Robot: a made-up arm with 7 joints. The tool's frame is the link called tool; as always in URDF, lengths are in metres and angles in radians. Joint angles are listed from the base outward.
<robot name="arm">
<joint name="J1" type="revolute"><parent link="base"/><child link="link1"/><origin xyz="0.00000 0.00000 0.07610" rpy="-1.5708 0.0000 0.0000"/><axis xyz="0 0 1"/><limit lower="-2.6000" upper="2.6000"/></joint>
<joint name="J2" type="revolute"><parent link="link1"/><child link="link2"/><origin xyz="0.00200 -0.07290 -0.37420" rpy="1.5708 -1.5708 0.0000"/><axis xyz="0 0 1"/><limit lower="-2.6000" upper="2.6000"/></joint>
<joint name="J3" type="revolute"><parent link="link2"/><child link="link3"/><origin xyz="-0.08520 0.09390 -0.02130" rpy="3.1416 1.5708 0.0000"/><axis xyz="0 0 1"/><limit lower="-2.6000" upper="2.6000"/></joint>
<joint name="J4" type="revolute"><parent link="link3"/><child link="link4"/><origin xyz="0.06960 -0.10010 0.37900" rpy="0.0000 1.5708 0.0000"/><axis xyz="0 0 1"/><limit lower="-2.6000" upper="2.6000"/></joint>
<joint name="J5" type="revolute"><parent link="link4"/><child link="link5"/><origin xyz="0.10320 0.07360 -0.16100" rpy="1.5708 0.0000 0.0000"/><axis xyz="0 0 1"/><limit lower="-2.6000" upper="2.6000"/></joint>
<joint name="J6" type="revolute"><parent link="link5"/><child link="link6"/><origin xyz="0.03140 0.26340 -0.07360" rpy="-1.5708 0.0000 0.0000"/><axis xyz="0 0 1"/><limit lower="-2.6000" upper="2.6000"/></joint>
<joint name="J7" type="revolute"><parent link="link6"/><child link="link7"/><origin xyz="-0.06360 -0.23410 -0.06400" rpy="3.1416 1.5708 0.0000"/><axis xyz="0 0 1"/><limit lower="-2.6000" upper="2.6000"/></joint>
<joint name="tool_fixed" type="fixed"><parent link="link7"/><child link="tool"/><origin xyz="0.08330 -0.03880 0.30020" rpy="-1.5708 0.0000 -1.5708"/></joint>
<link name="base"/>
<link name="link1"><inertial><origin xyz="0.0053 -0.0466 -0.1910"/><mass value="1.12"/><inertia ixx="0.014" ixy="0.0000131" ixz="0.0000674" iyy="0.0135" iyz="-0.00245" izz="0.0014"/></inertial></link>
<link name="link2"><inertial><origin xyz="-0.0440 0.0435 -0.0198"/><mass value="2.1"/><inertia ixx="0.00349" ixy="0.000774" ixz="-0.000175" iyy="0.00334" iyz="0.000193" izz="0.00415"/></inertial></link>
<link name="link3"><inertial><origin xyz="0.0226 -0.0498 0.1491"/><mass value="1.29"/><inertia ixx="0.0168" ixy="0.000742" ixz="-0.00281" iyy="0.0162" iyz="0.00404" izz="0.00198"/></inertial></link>
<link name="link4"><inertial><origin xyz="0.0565 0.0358 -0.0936"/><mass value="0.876"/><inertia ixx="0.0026" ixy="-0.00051" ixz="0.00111" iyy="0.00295" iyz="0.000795" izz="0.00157"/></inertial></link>
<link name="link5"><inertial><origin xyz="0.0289 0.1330 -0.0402"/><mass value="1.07"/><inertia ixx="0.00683" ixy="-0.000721" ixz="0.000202" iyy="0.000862" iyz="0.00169" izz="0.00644"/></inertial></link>
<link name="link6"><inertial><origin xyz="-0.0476 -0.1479 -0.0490"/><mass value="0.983"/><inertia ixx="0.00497" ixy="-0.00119" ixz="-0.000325" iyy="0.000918" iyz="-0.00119" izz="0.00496"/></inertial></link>
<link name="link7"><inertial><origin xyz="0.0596 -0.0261 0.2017"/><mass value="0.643"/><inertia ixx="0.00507" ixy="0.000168" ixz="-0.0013" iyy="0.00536" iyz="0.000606" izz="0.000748"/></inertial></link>
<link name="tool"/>
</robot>
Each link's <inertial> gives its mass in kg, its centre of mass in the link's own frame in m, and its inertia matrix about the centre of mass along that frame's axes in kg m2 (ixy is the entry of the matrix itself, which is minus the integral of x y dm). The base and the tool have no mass. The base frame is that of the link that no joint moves.
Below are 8 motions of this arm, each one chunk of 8 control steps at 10 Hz.
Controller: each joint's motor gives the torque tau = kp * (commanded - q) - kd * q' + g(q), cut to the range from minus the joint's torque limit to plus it. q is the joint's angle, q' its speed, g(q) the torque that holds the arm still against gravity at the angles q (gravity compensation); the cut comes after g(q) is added. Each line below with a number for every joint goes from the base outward.
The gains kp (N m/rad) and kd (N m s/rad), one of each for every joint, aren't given. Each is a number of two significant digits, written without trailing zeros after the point. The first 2 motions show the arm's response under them.
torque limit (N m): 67 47 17 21 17 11 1.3
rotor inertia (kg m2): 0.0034 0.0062 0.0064 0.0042 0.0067 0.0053 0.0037
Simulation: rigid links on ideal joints. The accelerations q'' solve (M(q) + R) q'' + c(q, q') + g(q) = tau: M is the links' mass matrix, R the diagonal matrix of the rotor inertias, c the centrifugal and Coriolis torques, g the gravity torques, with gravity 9.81 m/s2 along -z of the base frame. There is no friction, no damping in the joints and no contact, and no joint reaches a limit. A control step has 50 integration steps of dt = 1/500 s. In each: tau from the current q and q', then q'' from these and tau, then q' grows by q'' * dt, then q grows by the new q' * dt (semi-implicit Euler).
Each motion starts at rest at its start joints. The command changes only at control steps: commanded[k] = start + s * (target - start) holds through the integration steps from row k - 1 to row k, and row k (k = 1, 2, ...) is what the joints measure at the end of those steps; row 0 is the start. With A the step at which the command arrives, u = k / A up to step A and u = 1 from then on. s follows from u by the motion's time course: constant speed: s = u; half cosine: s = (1 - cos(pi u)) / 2; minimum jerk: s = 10 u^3 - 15 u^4 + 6 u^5; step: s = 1 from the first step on.
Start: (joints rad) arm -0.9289 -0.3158 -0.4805 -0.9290 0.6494 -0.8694 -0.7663
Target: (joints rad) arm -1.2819 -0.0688 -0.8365 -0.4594 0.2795 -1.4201 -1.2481
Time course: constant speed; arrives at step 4
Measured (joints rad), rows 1 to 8:
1: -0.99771 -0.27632 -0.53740 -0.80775 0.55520 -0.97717 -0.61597
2: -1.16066 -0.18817 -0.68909 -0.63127 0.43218 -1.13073 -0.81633
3: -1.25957 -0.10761 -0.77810 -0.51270 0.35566 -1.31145 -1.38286
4: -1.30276 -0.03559 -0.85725 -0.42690 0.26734 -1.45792 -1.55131
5: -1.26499 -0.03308 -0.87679 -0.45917 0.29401 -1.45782 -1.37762
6: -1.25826 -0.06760 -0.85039 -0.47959 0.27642 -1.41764 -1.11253
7: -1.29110 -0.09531 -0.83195 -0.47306 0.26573 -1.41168 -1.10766
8: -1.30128 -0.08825 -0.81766 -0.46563 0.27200 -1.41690 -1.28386
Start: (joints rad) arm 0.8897 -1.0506 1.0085 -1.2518 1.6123 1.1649 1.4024
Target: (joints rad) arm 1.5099 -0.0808 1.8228 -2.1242 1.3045 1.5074 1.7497
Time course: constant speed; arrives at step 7
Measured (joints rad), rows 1 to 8:
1: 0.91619 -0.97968 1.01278 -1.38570 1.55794 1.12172 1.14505
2: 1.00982 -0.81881 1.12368 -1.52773 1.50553 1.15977 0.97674
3: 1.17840 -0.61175 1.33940 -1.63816 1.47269 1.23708 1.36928
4: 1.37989 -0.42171 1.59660 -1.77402 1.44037 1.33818 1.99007
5: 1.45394 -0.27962 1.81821 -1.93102 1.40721 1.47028 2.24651
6: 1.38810 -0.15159 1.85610 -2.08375 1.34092 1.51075 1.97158
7: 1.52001 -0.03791 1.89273 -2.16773 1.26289 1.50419 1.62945
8: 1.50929 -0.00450 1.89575 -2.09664 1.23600 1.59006 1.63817
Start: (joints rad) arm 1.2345 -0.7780 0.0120 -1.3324 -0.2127 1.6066 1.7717
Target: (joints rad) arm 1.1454 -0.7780 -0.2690 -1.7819 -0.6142 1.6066 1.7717
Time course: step
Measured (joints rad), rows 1 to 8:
1: 1.12248 -0.77076 0.01937 -1.50770 -0.58063 1.75691 1.96831
2: 1.01267 -0.90093 -0.17786 -1.86147 -0.67571 1.70933 1.91445
3: 1.09383 -0.87572 -0.14445 -1.94662 -0.62352 1.54629 1.84175
4: 1.10566 -0.70734 -0.20174 -1.78240 -0.58404 1.56731 1.85348
5: 1.11435 -0.65162 -0.28103 -1.79249 -0.58692 1.57425 1.73591
6: 1.13906 -0.72466 -0.35500 -1.94687 -0.63544 1.53964 1.59414
7: 1.16718 -0.76646 -0.40996 -1.95180 -0.65279 1.53479 1.63328
8: 1.19980 -0.74931 -0.42001 -1.79954 -0.62720 1.58388 1.77477

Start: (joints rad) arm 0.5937 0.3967 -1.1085 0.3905 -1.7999 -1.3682 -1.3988
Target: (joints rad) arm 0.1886 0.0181 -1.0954 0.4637 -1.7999 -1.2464 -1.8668
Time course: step
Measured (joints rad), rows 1 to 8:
1: 0.25766 0.11258 -1.17729 0.51165 -1.85031 -1.20644 -1.97680
2: 0.10449 -0.20589 -0.95119 0.56874 -1.75560 -1.24114 -2.24529
3: 0.07716 -0.09441 -1.00052 0.50228 -1.76595 -1.29020 -1.67737
4: 0.23177 0.12687 -1.00068 0.47656 -1.85234 -1.25794 -1.46226
5: 0.21923 0.12864 -1.02649 0.47221 -1.85546 -1.28651 -1.97179
6: 0.16152 -0.01467 -1.01924 0.47887 -1.80249 -1.26036 -2.18776
7: 0.15160 -0.05866 -1.09019 0.45480 -1.77115 -1.23747 -1.81881
8: 0.20846 0.01715 -1.17015 0.43880 -1.78223 -1.22286 -1.65499

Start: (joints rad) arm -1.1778 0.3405 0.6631 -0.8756 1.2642 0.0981 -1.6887
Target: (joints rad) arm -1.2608 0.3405 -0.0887 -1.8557 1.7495 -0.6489 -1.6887
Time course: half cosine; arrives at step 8
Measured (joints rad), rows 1 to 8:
1: -1.18246 0.34226 0.65463 -0.91332 1.28069 0.08832 -1.72019
2: -1.19513 0.34716 0.60209 -1.02898 1.33522 0.02759 -1.79760
3: -1.21055 0.34935 0.46129 -1.20457 1.42960 -0.11432 -1.85804
4: -1.22594 0.34092 0.24512 -1.41878 1.54083 -0.30925 -1.82546
5: -1.24022 0.33027 0.02941 -1.63218 1.62471 -0.50186 -1.71143
6: -1.25095 0.33385 -0.09710 -1.76779 1.68532 -0.62018 -1.64446
7: -1.25224 0.34787 -0.12311 -1.83952 1.74334 -0.64994 -1.68672
8: -1.25417 0.35024 -0.10304 -1.86167 1.76389 -0.64673 -1.72021

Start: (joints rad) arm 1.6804 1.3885 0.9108 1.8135 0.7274 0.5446 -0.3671
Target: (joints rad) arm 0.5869 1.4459 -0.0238 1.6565 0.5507 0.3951 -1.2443
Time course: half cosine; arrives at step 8
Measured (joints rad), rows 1 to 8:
1: 1.67235 1.39220 0.88333 1.81215 0.72160 0.54252 -0.40317
2: 1.62747 1.40278 0.79668 1.80243 0.70494 0.53045 -0.52927
3: 1.50696 1.41621 0.66141 1.77678 0.67540 0.50325 -0.75185
4: 1.28981 1.43359 0.49569 1.74065 0.63350 0.46930 -1.02211
5: 0.99440 1.46187 0.31088 1.70417 0.58847 0.44006 -1.22171
6: 0.67760 1.49550 0.12160 1.67014 0.55560 0.41370 -1.24691
7: 0.41299 1.51254 -0.06571 1.64133 0.55321 0.37873 -1.15515
8: 0.26534 1.49100 -0.23526 1.63963 0.58938 0.33665 -1.06551

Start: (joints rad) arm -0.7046 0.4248 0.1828 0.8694 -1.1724 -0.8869 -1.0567
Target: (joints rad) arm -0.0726 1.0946 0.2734 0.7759 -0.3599 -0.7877 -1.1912
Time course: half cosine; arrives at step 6
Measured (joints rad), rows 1 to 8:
1: -0.67947 0.45333 0.23333 0.85406 -1.11064 -0.87679 -1.02360
2: -0.59800 0.56564 0.31340 0.82219 -0.95423 -0.85872 -0.93034
3: -0.46390 0.77521 0.31188 0.83200 -0.74483 -0.85221 -0.91910
4: -0.28721 1.00956 0.26731 0.89621 -0.51877 -0.87471 -1.05698
5: -0.09775 1.16298 0.26024 0.87760 -0.36506 -0.89665 -1.15862
6: 0.05936 1.18776 0.30393 0.76760 -0.36830 -0.87383 -1.28038
7: 0.12573 1.13667 0.33419 0.71066 -0.42001 -0.79681 -1.56539
8: 0.07303 1.08691 0.24934 0.74546 -0.39753 -0.73091 -1.70348

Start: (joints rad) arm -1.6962 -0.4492 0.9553 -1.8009 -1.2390 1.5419 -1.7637
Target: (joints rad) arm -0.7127 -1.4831 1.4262 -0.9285 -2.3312 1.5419 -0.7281
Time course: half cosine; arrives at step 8
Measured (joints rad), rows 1 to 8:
1: -1.66414 -0.47425 1.02739 -1.80494 -1.27340 1.52420 -1.73360
2: -1.57656 -0.55816 1.22363 -1.78049 -1.37224 1.48494 -1.59737
3: -1.45192 -0.71844 1.48529 -1.65207 -1.52550 1.46379 -1.37905
4: -1.31815 -0.95170 1.69150 -1.40168 -1.71348 1.48959 -1.24929
5: -1.18092 -1.20076 1.69567 -1.15732 -1.91151 1.49992 -1.29078
6: -1.01422 -1.39685 1.46925 -1.12125 -2.13054 1.47330 -1.38021
7: -0.80115 -1.49540 1.16949 -1.15257 -2.30244 1.53271 -1.33726
8: -0.56480 -1.50058 0.90091 -0.97441 -2.39170 1.60824 -1.01257

